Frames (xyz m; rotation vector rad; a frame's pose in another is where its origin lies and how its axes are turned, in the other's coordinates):
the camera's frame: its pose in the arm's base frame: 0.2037 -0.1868 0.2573 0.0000 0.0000 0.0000
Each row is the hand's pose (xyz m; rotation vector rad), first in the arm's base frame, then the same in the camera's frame.
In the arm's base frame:
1: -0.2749 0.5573 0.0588 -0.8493 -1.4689 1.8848
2: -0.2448 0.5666 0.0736 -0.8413 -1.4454 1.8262
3: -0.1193 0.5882 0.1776 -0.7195 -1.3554 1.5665
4: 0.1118 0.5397 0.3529 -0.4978 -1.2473 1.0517
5: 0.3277 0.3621 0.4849 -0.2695 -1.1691 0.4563
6: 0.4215 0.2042 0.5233 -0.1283 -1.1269 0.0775
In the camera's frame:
1: -0.4786 0.7441 -0.1985 -0.8493 -1.4689 1.8848
2: -0.4485 0.7534 -0.1837 -0.8413 -1.4454 1.8262
3: -0.3230 0.7750 -0.0797 -0.7195 -1.3554 1.5665
4: -0.0919 0.7265 0.0956 -0.4978 -1.2473 1.0517
5: 0.1240 0.5489 0.2276 -0.2695 -1.1691 0.4563
6: 0.2178 0.3910 0.2660 -0.1283 -1.1269 0.0775

